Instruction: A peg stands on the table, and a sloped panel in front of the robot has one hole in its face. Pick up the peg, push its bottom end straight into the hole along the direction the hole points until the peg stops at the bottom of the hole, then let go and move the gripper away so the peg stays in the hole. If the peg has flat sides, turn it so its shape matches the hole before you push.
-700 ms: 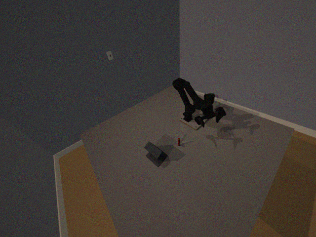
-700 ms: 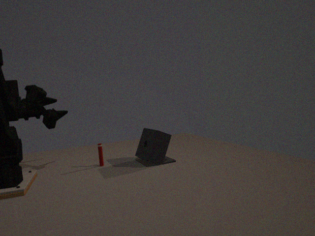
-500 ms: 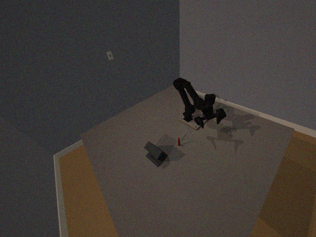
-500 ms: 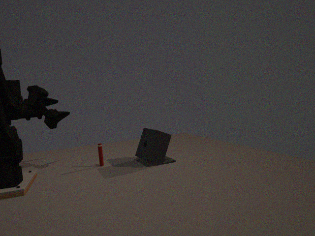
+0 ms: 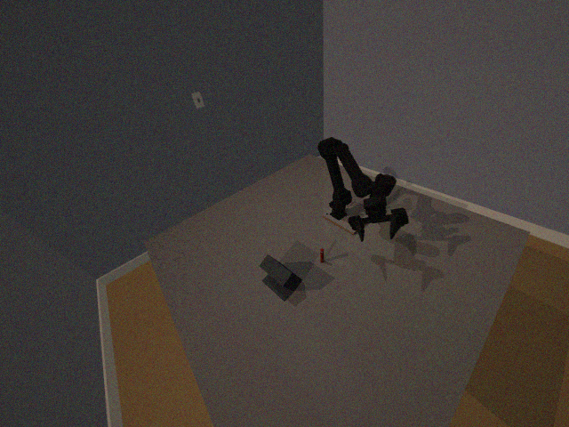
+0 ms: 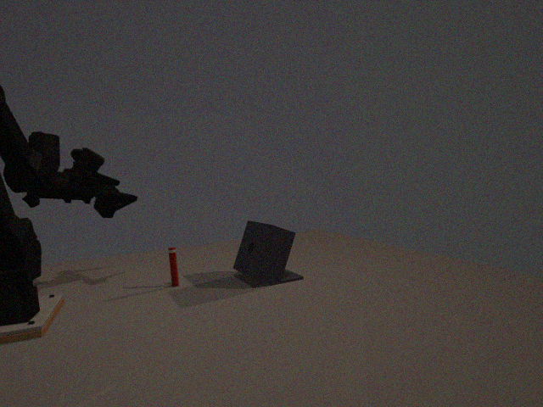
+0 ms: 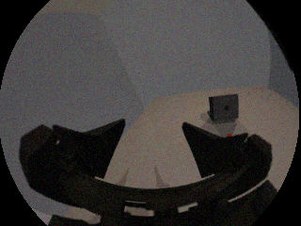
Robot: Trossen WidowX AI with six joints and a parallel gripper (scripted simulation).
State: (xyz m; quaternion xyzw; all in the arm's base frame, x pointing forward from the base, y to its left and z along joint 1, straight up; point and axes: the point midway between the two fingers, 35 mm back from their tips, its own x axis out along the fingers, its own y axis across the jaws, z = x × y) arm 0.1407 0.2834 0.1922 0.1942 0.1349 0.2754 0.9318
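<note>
Now: the red peg 16 cm to the right of my gripper tip, 15 cm below it and 9 cm ahead of it. Round my gripper tip: dark sloped panel (27 cm ahead, 20 cm to the right, 15 cm below).
</note>
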